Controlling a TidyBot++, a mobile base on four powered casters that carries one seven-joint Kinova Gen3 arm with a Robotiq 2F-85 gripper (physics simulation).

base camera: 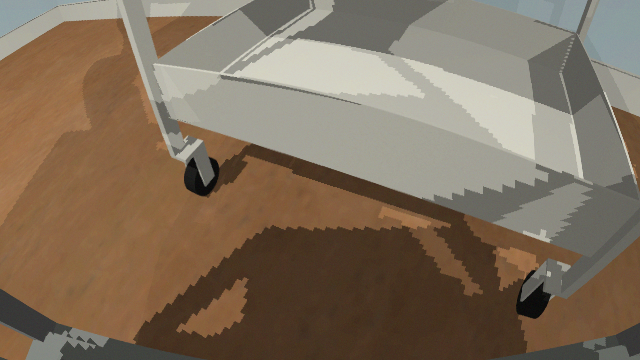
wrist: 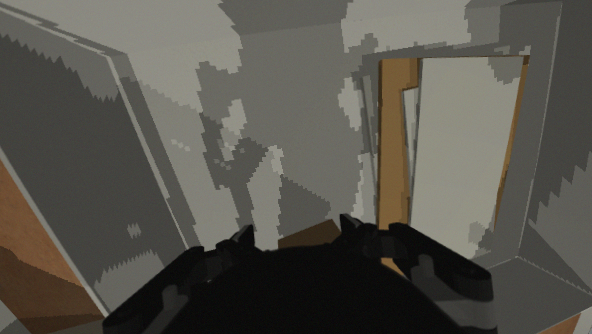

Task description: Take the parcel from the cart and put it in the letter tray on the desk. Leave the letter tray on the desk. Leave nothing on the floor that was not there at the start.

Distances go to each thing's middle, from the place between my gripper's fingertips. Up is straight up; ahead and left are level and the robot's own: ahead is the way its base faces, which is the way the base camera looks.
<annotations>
The brown parcel (wrist: 326,232) is 30 mm behind my hand and 40 mm above it.
</annotations>
